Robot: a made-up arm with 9 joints. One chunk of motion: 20 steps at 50 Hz.
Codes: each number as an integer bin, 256 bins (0 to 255) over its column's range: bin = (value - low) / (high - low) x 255, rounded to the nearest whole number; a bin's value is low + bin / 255 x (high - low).
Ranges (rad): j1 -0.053..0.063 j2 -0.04..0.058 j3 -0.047..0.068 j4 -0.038..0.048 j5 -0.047..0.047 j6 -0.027..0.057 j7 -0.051..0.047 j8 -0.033..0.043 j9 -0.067..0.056
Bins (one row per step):
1: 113 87 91 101 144 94 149 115 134
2: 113 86 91 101 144 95 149 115 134
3: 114 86 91 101 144 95 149 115 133
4: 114 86 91 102 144 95 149 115 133
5: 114 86 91 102 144 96 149 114 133
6: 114 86 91 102 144 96 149 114 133
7: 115 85 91 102 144 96 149 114 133
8: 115 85 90 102 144 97 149 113 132
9: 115 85 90 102 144 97 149 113 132
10: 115 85 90 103 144 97 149 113 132
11: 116 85 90 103 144 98 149 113 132
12: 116 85 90 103 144 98 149 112 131
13: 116 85 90 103 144 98 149 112 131
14: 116 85 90 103 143 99 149 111 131
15: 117 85 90 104 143 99 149 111 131
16: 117 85 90 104 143 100 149 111 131
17: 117 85 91 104 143 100 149 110 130
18: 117 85 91 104 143 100 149 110 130
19: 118 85 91 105 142 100 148 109 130
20: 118 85 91 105 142 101 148 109 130
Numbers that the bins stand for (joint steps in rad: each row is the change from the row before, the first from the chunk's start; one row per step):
1: -0.00160 -0.00656 -0.00596 -0.00394 0.00608 0.00396 0.00626 0.00127 -0.00236
2: -0.00160 -0.00695 -0.00596 -0.00394 0.00608 0.00429 0.00626 0.00127 -0.00236
3: -0.00114 -0.00695 -0.00596 -0.00394 0.00608 0.00429 0.00626 0.00127 -0.00285
4: -0.00114 -0.00695 -0.00596 -0.00360 0.00608 0.00429 0.00626 0.00127 -0.00285
5: -0.00114 -0.00695 -0.00596 -0.00360 0.00608 0.00462 0.00626 0.00098 -0.00285
6: -0.00114 -0.00695 -0.00596 -0.00360 0.00608 0.00462 0.00626 0.00098 -0.00285
7: -0.00069 -0.00733 -0.00596 -0.00360 0.00608 0.00462 0.00626 0.00098 -0.00285
8: -0.00069 -0.00733 -0.00641 -0.00360 0.00608 0.00495 0.00626 0.00068 -0.00333
9: -0.00069 -0.00733 -0.00641 -0.00360 0.00608 0.00495 0.00626 0.00068 -0.00333
10: -0.00069 -0.00733 -0.00641 -0.00326 0.00608 0.00495 0.00626 0.00068 -0.00333
11: -0.00023 -0.00733 -0.00641 -0.00326 0.00608 0.00528 0.00626 0.00068 -0.00333
12: -0.00023 -0.00733 -0.00641 -0.00326 0.00608 0.00528 0.00626 0.00038 -0.00381
13: -0.00023 -0.00733 -0.00641 -0.00326 0.00608 0.00528 0.00626 0.00038 -0.00381
14: -0.00023 -0.00733 -0.00641 -0.00326 0.00571 0.00561 0.00626 0.00008 -0.00381
15: 0.00022 -0.00733 -0.00641 -0.00293 0.00571 0.00561 0.00626 0.00008 -0.00381
16: 0.00022 -0.00733 -0.00641 -0.00293 0.00571 0.00594 0.00626 0.00008 -0.00381
17: 0.00022 -0.00733 -0.00596 -0.00293 0.00571 0.00594 0.00626 -0.00022 -0.00429
18: 0.00022 -0.00733 -0.00596 -0.00293 0.00571 0.00594 0.00626 -0.00022 -0.00429
19: 0.00068 -0.00733 -0.00596 -0.00259 0.00535 0.00594 0.00588 -0.00051 -0.00429
20: 0.00068 -0.00733 -0.00596 -0.00259 0.00535 0.00627 0.00588 -0.00051 -0.00429

